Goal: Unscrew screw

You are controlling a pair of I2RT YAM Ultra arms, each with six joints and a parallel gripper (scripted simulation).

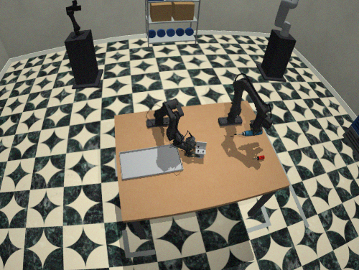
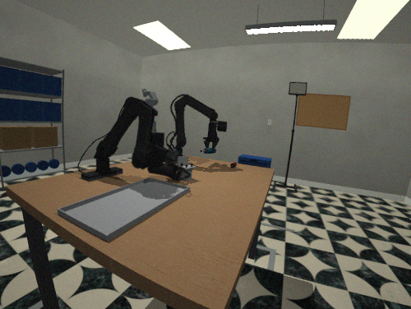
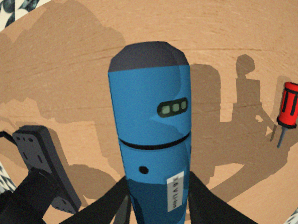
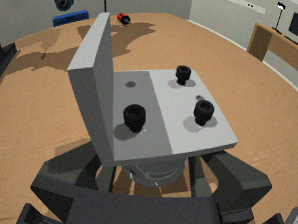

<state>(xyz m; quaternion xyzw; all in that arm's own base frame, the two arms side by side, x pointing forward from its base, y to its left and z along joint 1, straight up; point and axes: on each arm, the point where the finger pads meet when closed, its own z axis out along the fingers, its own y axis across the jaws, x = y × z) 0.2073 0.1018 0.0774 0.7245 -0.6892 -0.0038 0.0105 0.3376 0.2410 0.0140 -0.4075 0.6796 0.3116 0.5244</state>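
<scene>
Right now my right hand is 50 mm below the grey l-shaped bracket. Also, from my right hand: red-handled screwdriver 60 mm ahead, 450 mm to the left, 10 mm below; then screw 90 mm behind, 270 mm to the left, 80 mm above; then grey tray 40 mm ahead, 350 mm to the right, 20 mm below.
</scene>
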